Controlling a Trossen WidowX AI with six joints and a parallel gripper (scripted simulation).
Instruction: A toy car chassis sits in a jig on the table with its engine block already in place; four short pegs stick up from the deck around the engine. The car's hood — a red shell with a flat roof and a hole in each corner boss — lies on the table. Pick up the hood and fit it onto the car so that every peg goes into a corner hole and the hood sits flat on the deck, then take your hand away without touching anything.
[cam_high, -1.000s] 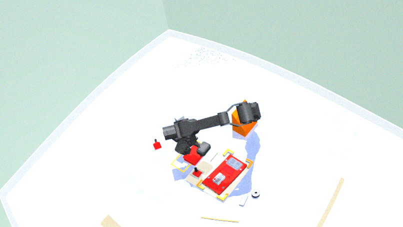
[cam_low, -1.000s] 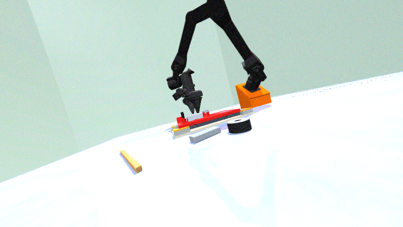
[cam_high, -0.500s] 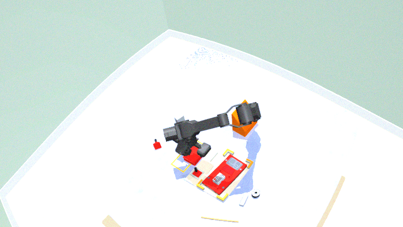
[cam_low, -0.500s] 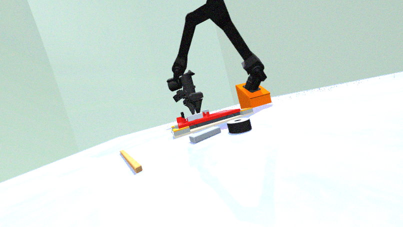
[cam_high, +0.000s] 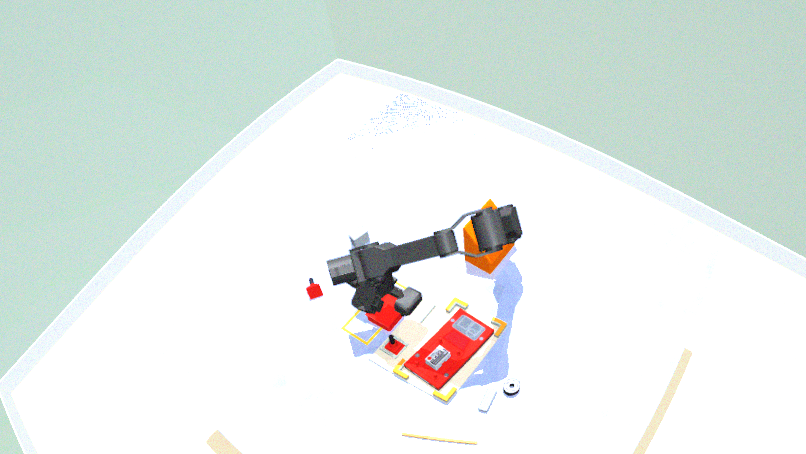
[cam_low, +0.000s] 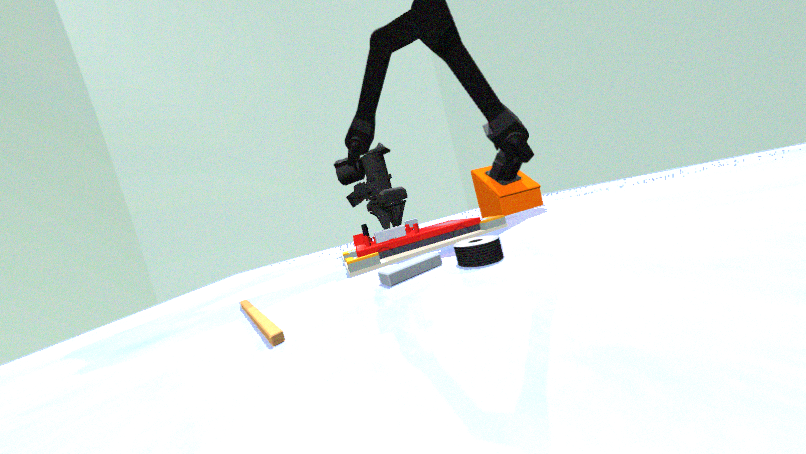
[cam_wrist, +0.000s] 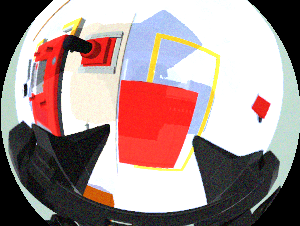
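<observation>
The red hood is 10 mm below my gripper tip. Also, from my gripper tip: black wheel: 40 mm ahead, 380 mm to the left, 10 mm below; wooden stick: 230 mm ahead, 310 mm to the left, 20 mm below; grey engine block: 60 mm ahead, 190 mm to the left.
</observation>
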